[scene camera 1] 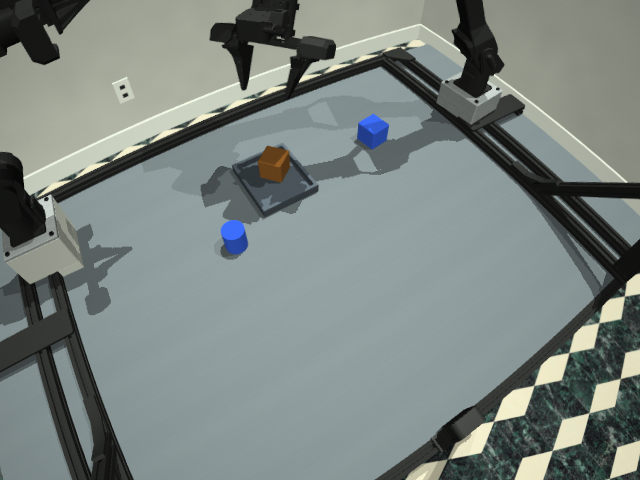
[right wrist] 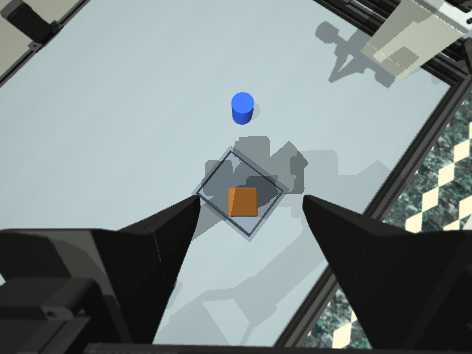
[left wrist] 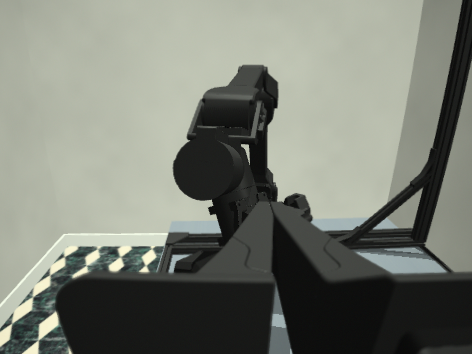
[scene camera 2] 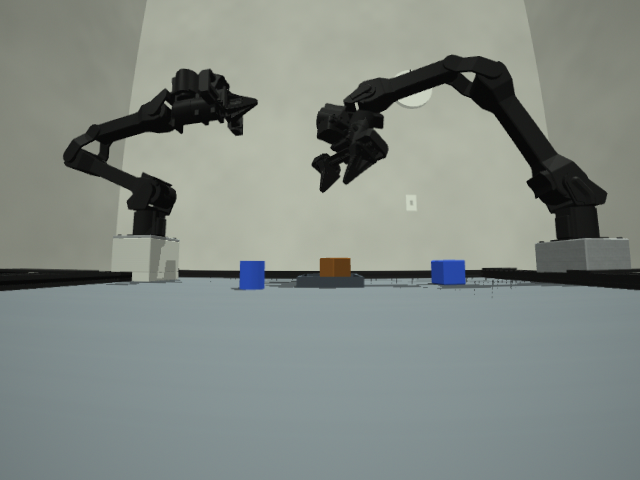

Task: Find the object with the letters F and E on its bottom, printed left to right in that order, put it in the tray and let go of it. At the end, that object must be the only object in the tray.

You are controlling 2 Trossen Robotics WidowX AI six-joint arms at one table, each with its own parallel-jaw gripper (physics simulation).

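Places are measured from the left arm's base along level axes (x ahead, y left, z up), in metres.
Pixels of known places: left gripper, between the fingertips: [left wrist: 267,212] [scene camera 2: 257,101]; right gripper, between the fingertips: [scene camera 1: 265,94] [right wrist: 251,201] [scene camera 2: 332,187]; left arm's base, origin of its link: [scene camera 1: 27,226] [scene camera 2: 148,237]; right arm's base, origin of its link: [scene camera 1: 472,85] [scene camera 2: 578,241].
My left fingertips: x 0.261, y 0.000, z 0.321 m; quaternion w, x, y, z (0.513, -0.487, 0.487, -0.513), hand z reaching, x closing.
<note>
Ahead of a thing's pixels: the offset from my left fingertips to its top centre.
An orange cube @(0.182 m ahead, 0.029 m right, 0.369 m down) [scene camera 1: 273,164] [scene camera 2: 334,267] [right wrist: 243,202] sits in the dark tray @(0.173 m ahead, 0.044 m right, 0.402 m down) [scene camera 1: 292,200] [scene camera 2: 305,282] [right wrist: 212,172], toward its back corner in scene camera 1. A blue cylinder @(0.055 m ahead, 0.141 m right, 0.377 m down) [scene camera 1: 235,237] [scene camera 2: 252,274] [right wrist: 242,108] stands upright on the table in front of the tray. A blue cube @(0.397 m ahead, 0.036 m right, 0.375 m down) [scene camera 1: 372,131] [scene camera 2: 448,272] sits to the right of the tray. All undersides are hidden. My right gripper [scene camera 1: 266,93] [scene camera 2: 334,187] [right wrist: 251,201] is open and empty, well above the tray. My left gripper [scene camera 2: 254,102] [left wrist: 267,212] is shut and empty, raised at the left.
The left arm's base [scene camera 1: 43,245] [scene camera 2: 145,258] and the right arm's base [scene camera 1: 469,98] [scene camera 2: 583,254] stand at opposite sides of the table. A black frame rail [scene camera 1: 222,124] runs along the back edge. The right arm reaches over the table's back part.
</note>
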